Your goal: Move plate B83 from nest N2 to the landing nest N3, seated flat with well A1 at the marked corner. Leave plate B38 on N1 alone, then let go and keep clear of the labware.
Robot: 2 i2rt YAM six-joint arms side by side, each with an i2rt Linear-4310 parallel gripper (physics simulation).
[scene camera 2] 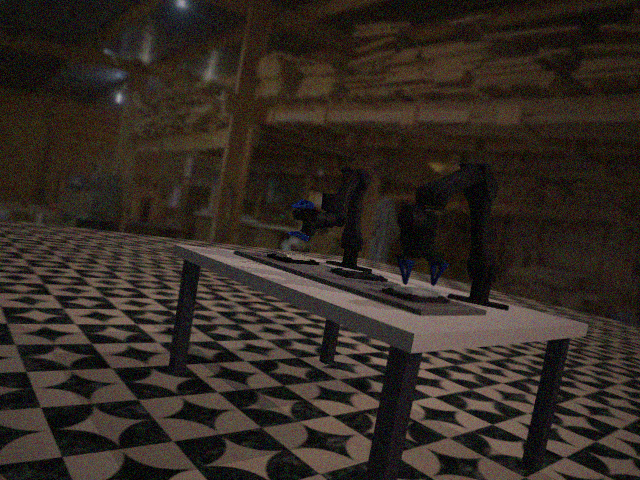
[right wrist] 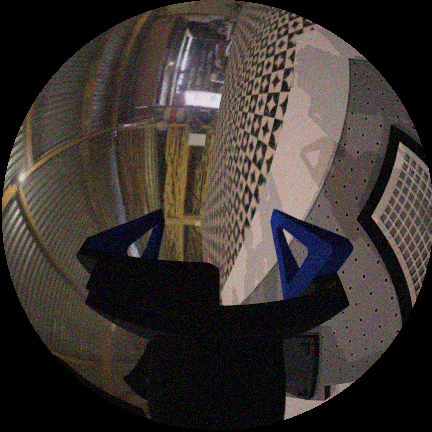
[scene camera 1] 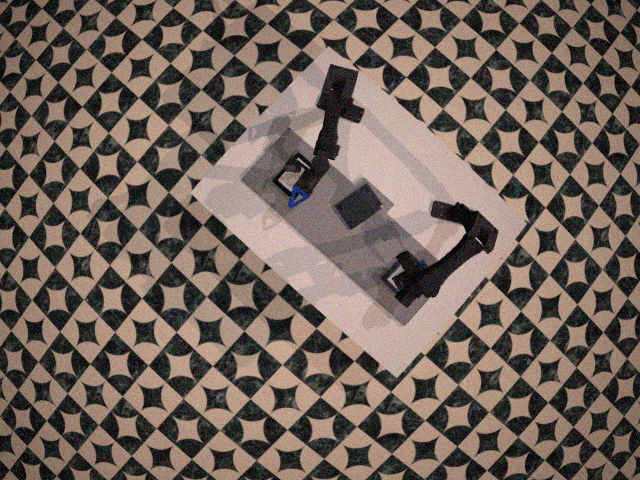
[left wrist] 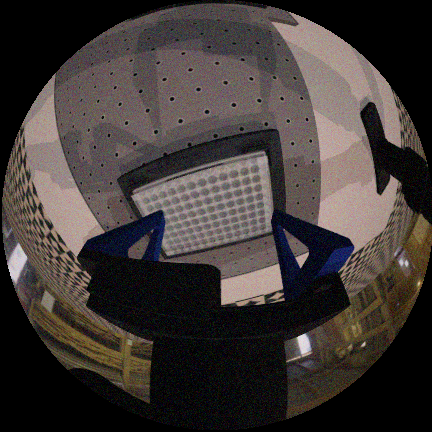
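A pale plate with round wells (scene camera 1: 395,274) (scene camera 2: 424,290) (left wrist: 215,200) sits in a dark nest (left wrist: 225,141) at the right end of the board. Another pale plate with a grid top (scene camera 1: 292,176) (scene camera 2: 293,256) (right wrist: 407,200) sits in a nest at the left end. Labels and corner marks are unreadable, so I cannot tell which is B83. A dark empty nest (scene camera 1: 359,205) (scene camera 2: 356,273) (right wrist: 302,365) lies between them. My left gripper (scene camera 2: 420,283) (left wrist: 217,215) is open, pointing down just above the right-hand plate. My right gripper (scene camera 2: 294,221) (right wrist: 217,214) is open, held sideways above the left-hand end.
The nests stand on a grey perforated board (scene camera 1: 320,227) (left wrist: 200,90) on a white table (scene camera 1: 392,356) (scene camera 2: 496,330). The arms are mounted along the table's far side in scene camera 2. A black arm base (left wrist: 377,150) shows at the right of the left wrist view.
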